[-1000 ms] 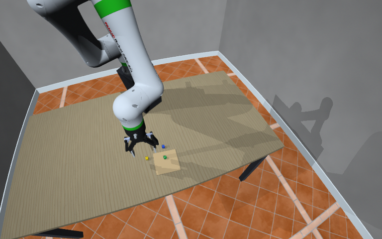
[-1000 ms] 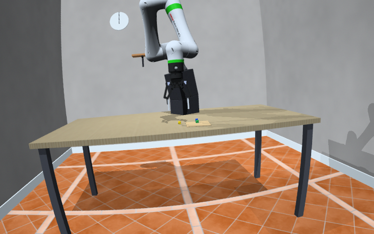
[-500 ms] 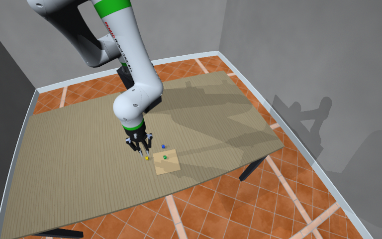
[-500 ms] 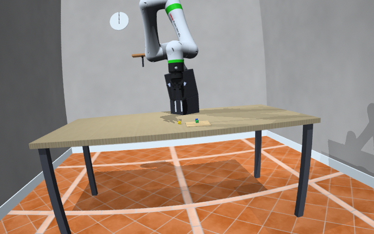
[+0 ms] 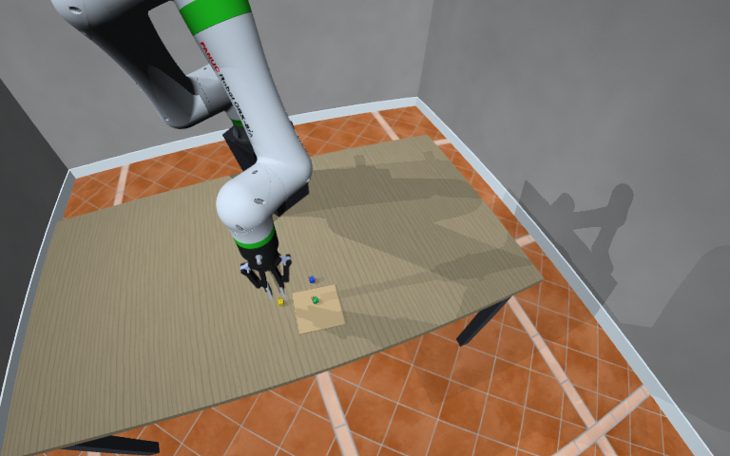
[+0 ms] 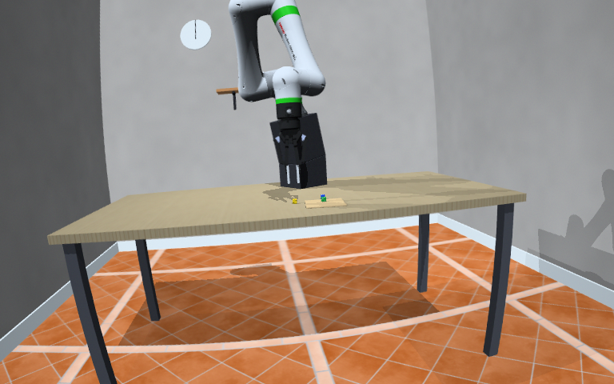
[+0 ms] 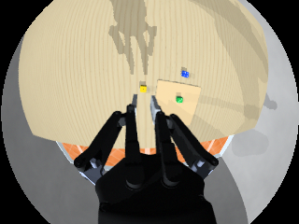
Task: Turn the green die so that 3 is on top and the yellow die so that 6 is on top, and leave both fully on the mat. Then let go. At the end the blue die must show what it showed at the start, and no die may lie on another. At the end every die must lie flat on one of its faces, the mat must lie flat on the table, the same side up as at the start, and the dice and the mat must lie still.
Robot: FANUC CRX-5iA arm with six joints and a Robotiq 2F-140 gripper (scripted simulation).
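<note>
Now: hand 10 cm above the yellow die and 1 cm past it. From my hand the other things lie so: tan mat (11 cm to the left, 11 cm below, 4 cm ahead); blue die (11 cm to the left, 10 cm below, 6 cm behind); green die (11 cm to the left, 10 cm below, 2 cm ahead).
</note>
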